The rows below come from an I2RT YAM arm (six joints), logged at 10 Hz.
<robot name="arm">
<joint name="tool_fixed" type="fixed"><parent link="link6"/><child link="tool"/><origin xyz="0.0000 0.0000 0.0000" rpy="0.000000 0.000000 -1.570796"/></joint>
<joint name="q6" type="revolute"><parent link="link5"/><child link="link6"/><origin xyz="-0.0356 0.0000 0.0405" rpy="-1.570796 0.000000 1.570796"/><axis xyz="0 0 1"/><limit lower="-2.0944" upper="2.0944"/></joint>
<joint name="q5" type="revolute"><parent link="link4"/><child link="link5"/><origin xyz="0.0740 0.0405 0.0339" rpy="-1.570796 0.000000 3.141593"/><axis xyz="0 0 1"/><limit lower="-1.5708" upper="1.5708"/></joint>
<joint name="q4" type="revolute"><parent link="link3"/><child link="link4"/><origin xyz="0.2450 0.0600 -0.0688"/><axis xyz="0 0 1"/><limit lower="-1.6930" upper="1.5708"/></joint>
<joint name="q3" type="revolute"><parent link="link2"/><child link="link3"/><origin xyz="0.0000 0.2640 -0.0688" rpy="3.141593 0.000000 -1.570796"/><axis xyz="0 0 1"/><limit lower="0.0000" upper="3.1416"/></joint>
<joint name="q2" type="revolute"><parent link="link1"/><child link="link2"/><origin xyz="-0.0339 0.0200 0.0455" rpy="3.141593 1.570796 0.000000"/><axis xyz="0 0 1"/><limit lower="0.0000" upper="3.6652"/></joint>
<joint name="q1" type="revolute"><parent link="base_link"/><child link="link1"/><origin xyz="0.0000 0.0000 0.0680" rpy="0.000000 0.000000 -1.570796"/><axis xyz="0 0 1"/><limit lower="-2.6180" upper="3.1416"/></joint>
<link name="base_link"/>
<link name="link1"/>
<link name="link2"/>
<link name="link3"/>
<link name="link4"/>
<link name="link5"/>
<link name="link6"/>
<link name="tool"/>
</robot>
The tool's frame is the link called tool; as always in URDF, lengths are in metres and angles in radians.
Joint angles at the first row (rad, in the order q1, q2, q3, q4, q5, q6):
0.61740 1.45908 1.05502 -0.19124 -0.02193 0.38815
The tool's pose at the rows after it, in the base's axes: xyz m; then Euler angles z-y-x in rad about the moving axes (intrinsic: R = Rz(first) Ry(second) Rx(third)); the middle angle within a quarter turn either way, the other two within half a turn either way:
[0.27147, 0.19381, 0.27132, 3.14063, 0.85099, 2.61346]
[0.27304, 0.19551, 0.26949, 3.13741, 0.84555, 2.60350]
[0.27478, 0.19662, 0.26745, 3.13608, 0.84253, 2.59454]
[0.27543, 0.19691, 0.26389, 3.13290, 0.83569, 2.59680]
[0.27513, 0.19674, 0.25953, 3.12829, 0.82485, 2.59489]
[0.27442, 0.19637, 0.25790, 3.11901, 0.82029, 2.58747]
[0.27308, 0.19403, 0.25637, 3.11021, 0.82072, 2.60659]
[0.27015, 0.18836, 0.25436, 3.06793, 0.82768, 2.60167]
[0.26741, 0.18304, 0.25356, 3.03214, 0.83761, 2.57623]
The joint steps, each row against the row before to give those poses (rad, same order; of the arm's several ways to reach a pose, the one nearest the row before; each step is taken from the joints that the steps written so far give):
-0.00113 0.01640 0.01080 -0.00532 -0.01311 0.00358
0.00060 0.01010 0.00190 0.00779 -0.00786 0.00493
-0.00127 0.00926 -0.00019 0.01053 -0.00921 0.00164
-0.00017 0.00644 -0.00619 0.00644 0.00227 0.00496
-0.00008 0.00353 -0.01164 0.00754 -0.00172 0.00785
0.00026 -0.00162 -0.00801 0.00613 -0.00060 0.00790
-0.00084 -0.00699 -0.00996 -0.00434 0.02407 0.00413
-0.00596 -0.02149 -0.03050 0.01680 0.02753 0.01774
-0.00827 -0.02288 -0.03031 0.02602 0.00326 0.01053

